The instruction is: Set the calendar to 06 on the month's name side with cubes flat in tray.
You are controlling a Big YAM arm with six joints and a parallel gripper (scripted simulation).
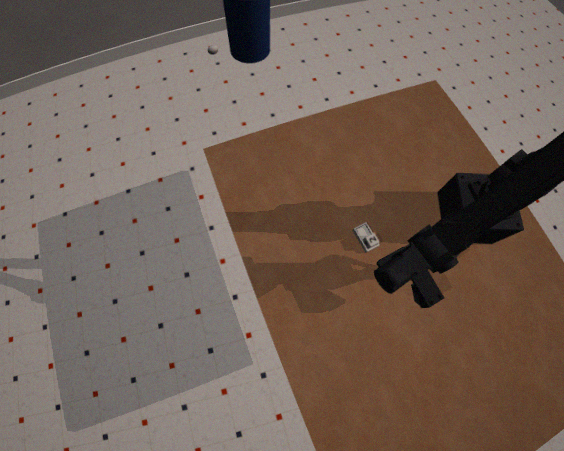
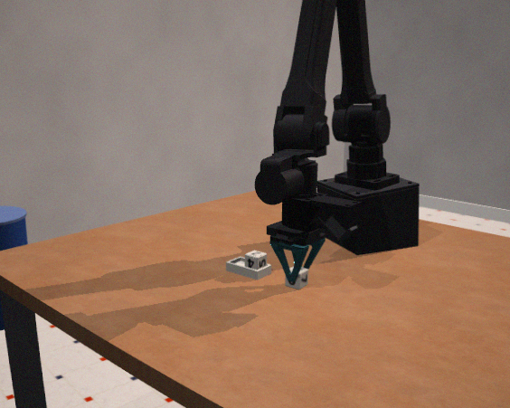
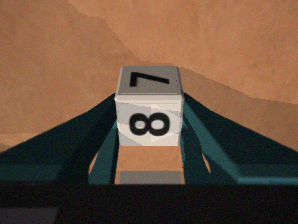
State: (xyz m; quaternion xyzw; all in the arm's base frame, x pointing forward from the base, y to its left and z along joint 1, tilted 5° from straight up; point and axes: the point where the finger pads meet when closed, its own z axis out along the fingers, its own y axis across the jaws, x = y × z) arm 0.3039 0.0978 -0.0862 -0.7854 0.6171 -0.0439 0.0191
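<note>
Right now the white digit cube is 10 mm below my hand. Round my hand: white tray: 100 mm to the right, 20 mm ahead, 10 mm below.
</note>
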